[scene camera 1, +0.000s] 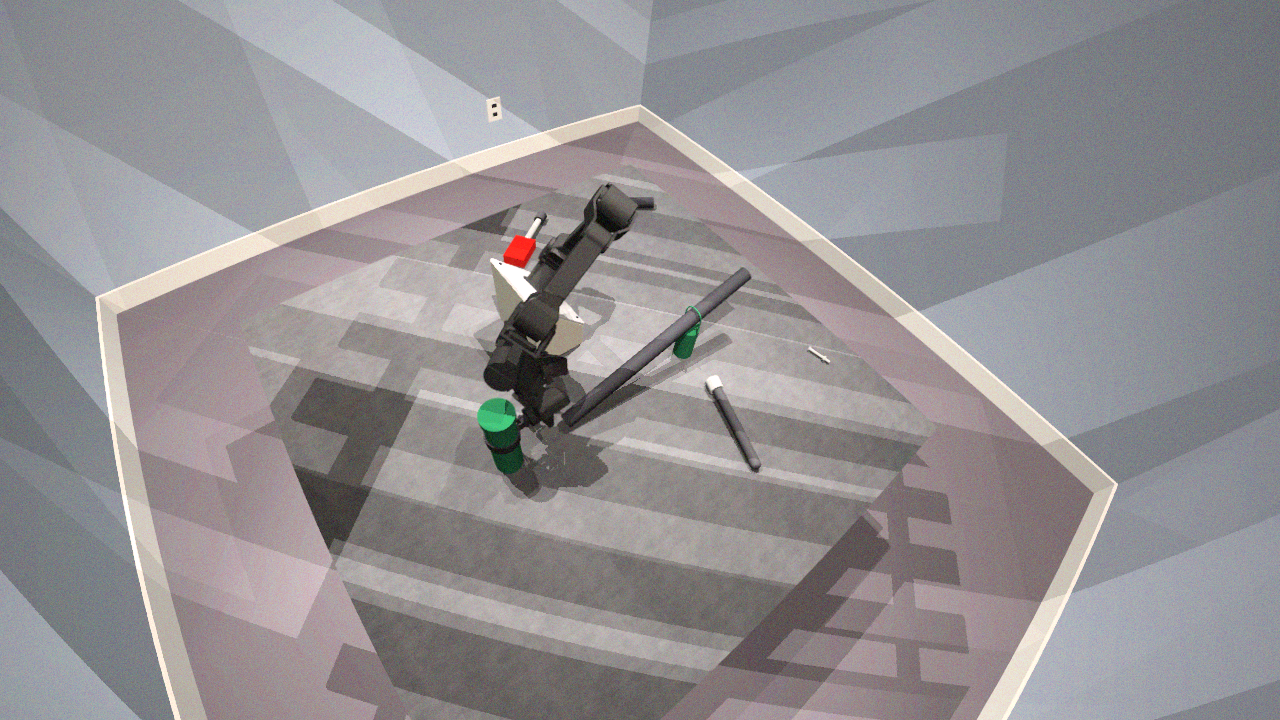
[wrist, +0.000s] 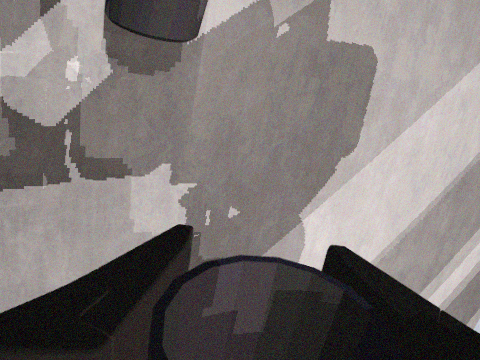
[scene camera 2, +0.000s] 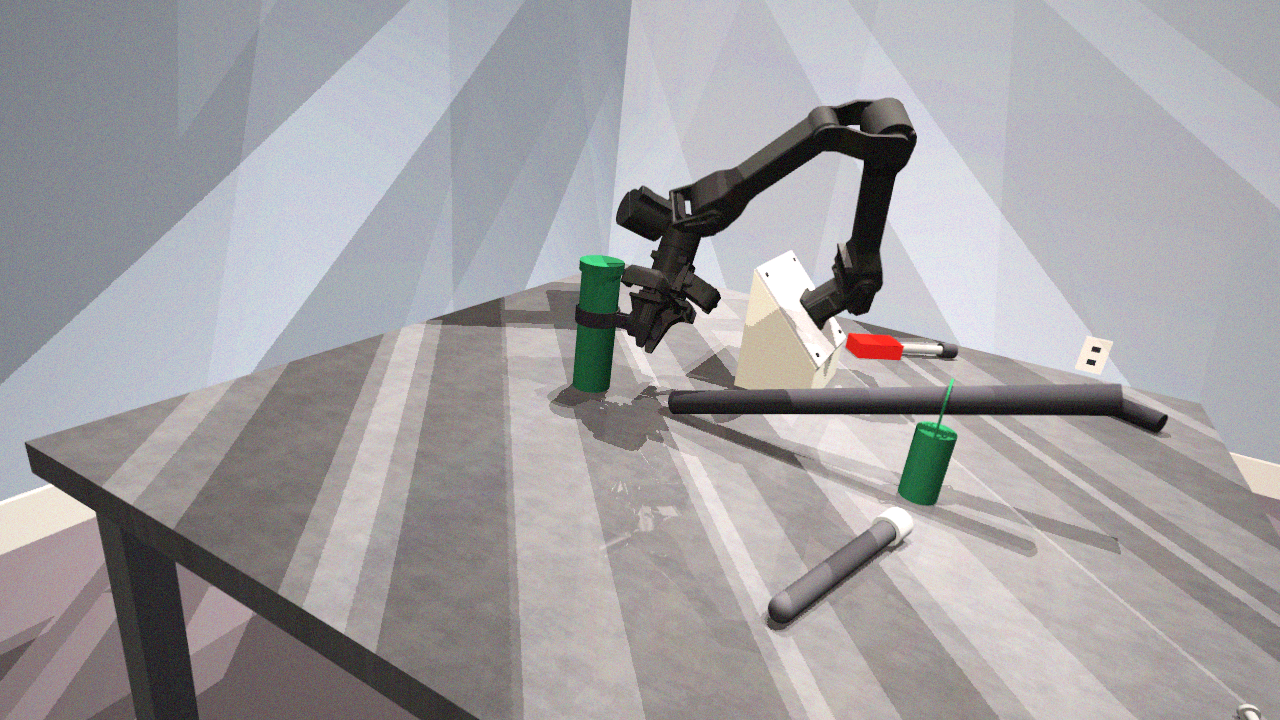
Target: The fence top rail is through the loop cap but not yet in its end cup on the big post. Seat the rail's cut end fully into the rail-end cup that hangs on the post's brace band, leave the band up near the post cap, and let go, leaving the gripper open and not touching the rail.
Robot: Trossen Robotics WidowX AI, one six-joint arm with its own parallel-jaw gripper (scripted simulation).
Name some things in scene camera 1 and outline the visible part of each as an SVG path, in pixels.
My gripper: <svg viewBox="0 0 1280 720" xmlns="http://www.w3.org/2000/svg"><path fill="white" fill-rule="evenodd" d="M545 351L540 353L536 360L532 358L523 365L516 385L513 388L515 393L512 394L512 397L524 407L531 404L531 408L528 409L547 426L552 427L554 426L554 415L569 405L570 401L568 395L559 388L545 388L543 385L553 383L552 378L568 374L567 358L549 355Z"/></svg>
A dark top rail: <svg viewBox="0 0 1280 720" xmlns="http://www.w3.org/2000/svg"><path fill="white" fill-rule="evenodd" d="M698 312L691 308L565 411L561 417L567 426L571 428L695 326L700 321ZM745 267L739 269L694 306L699 311L702 319L751 279L751 275Z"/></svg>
A red block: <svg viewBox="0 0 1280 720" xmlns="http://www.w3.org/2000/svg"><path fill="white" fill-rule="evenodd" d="M544 211L537 212L534 217L534 223L525 237L516 235L503 255L506 264L520 268L526 266L536 249L536 240L531 238L547 218Z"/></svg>
